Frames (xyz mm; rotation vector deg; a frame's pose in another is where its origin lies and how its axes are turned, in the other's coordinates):
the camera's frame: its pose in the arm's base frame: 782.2 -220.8 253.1 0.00 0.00 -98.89
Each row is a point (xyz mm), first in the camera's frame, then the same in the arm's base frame.
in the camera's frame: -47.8 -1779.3 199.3
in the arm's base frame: -968.3 101.4 452.4
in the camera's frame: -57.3 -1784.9 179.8
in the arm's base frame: -972.4 111.6 432.9
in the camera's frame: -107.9 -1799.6 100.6
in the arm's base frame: -979.1 163.9 353.7
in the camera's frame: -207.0 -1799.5 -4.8
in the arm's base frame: -963.7 261.8 248.3
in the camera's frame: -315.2 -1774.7 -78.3
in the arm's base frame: -922.5 364.9 174.8
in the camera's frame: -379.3 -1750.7 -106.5
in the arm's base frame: -888.9 424.5 146.6
